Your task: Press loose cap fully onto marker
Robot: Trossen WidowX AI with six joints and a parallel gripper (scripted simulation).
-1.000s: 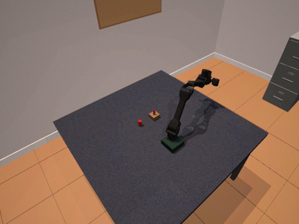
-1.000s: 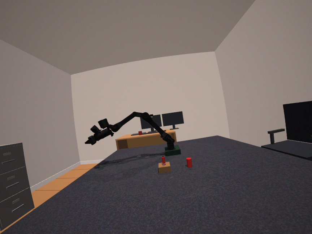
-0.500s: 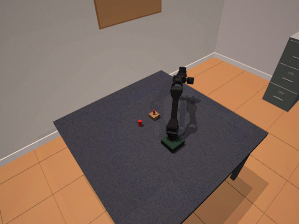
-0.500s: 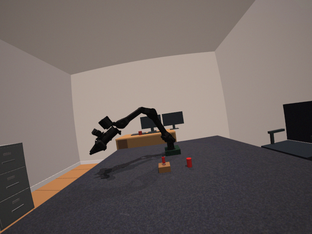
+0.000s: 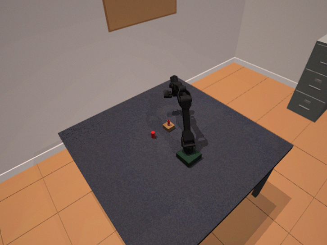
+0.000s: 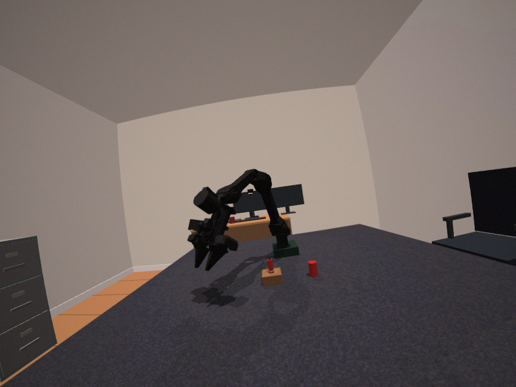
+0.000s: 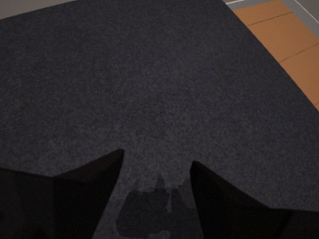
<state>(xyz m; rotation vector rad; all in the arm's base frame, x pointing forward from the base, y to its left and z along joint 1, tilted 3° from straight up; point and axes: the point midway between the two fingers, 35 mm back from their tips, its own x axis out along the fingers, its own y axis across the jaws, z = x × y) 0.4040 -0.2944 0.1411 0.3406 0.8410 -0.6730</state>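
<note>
The red cap lies 120 mm behind my gripper tip, 360 mm to the left of it and 100 mm below it. Round my gripper tip: holder block (130 mm behind, 210 mm to the left, 110 mm below).
</note>
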